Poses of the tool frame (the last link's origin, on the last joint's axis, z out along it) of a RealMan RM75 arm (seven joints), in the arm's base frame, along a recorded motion.
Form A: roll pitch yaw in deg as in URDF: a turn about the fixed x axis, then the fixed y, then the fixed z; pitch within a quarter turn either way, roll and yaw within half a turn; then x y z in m.
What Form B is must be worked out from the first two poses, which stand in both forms.
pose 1, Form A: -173.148 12.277 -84.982 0.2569 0.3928 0.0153
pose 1, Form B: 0.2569 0.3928 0.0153 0.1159 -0.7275 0.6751 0.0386
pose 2, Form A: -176.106 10.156 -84.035 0.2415 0.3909 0.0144
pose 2, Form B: 0.2415 0.3909 0.0144 0.0844 -0.7376 0.6686 0.0431
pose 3, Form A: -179.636 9.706 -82.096 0.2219 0.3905 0.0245
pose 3, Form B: 0.2219 0.3905 0.0245 0.0579 -0.7513 0.6545 0.0617
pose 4, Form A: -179.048 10.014 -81.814 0.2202 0.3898 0.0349
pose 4, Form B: 0.2202 0.3898 0.0349 0.0634 -0.7524 0.6529 0.0605
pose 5, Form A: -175.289 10.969 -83.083 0.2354 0.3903 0.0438
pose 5, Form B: 0.2354 0.3903 0.0438 0.0940 -0.7418 0.6625 0.0443
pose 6, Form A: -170.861 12.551 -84.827 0.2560 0.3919 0.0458
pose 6, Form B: 0.2560 0.3919 0.0458 0.1320 -0.7257 0.6747 0.0270
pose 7, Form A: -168.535 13.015 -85.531 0.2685 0.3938 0.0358
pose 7, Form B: 0.2685 0.3938 0.0358 0.1494 -0.7181 0.6796 0.0154
